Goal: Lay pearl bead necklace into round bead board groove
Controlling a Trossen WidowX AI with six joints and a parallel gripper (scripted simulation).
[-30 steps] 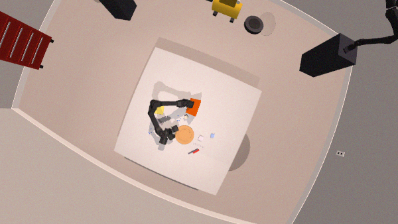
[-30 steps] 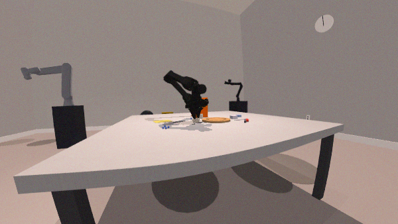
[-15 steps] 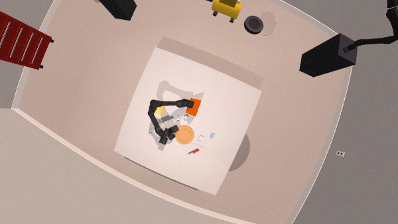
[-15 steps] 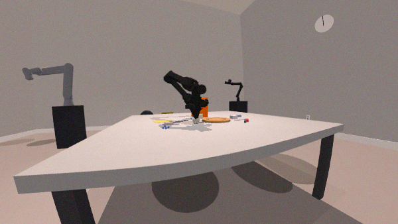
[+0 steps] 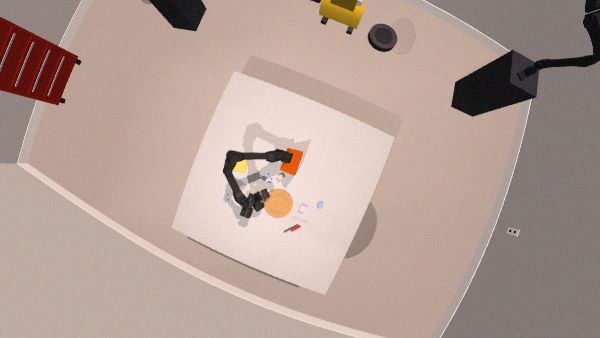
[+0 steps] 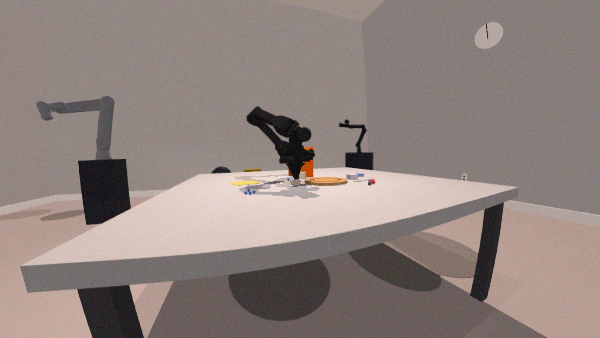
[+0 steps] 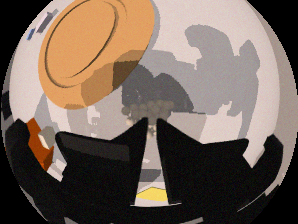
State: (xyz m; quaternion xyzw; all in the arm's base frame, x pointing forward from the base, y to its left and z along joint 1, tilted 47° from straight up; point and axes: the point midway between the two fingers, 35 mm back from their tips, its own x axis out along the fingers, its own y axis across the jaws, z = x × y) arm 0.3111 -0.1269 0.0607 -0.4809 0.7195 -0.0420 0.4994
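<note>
The round tan bead board lies 1 cm ahead of my gripper tip, 15 cm to the left of it and 1 cm below it. Round my gripper tip: tool 15 cm ahead, 30 cm to the left, 2 cm below; then yellow pad 16 cm behind, 20 cm to the right, 2 cm below; then white square 1 cm behind, 32 cm to the left, 1 cm below.
</note>
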